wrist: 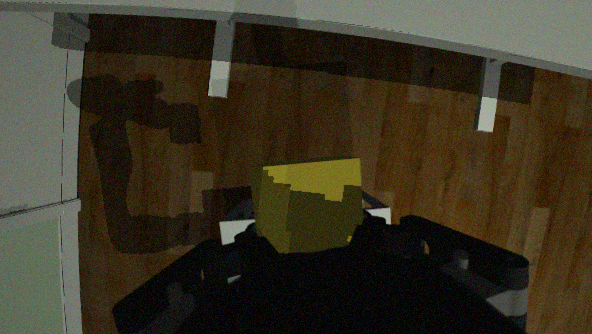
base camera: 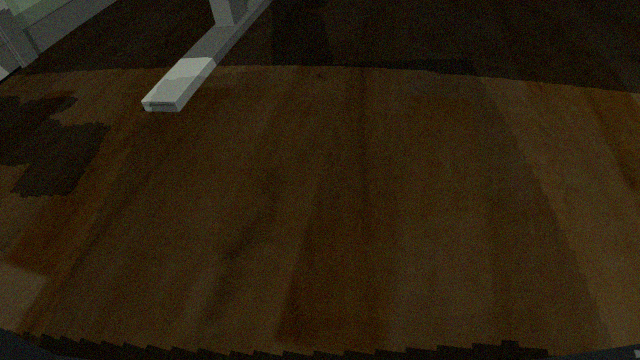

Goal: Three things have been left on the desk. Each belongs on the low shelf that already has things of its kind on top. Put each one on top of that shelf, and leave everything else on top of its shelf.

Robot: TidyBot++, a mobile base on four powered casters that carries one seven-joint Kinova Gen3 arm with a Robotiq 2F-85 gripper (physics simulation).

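Frame: origin at the arm's base, x ahead, y left, z up, level; millimetres.
Seen in the pictures: gripper, fingertip midpoint: (wrist: 308, 222).
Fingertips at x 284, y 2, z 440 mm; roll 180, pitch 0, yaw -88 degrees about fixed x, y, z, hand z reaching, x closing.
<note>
A point is followed by its place in that frame.
A yellow block (wrist: 320, 215) {y -5, x 301, z 481 mm} is held between the two black fingers of my gripper (wrist: 308, 222) {y 2, x 284, z 440 mm} in the wrist view. It is above the wooden floor, in front of the desk. The gripper is shut on it. The pale desk top (wrist: 425, 20) {y -174, x 492, z 323 mm} runs across the top of the wrist view, beyond the block and apart from it. No low shelf can be made out for certain, and the other things left on the desk do not show. The gripper does not show in the base camera view.
A desk foot (base camera: 182, 82) (wrist: 218, 80) reaches out over the wooden floor (base camera: 350, 200) {y 5, x 380, z -397 mm} (wrist: 300, 130) {y -17, x 427, z -397 mm}. A second foot (wrist: 487, 112) stands further right. A pale cabinet-like piece (wrist: 35, 125) {y 1056, x 538, z -196 mm} with a green panel (wrist: 30, 280) {y 1205, x -113, z -180 mm} runs along the left of the wrist view. Arm shadows lie on the floor.
</note>
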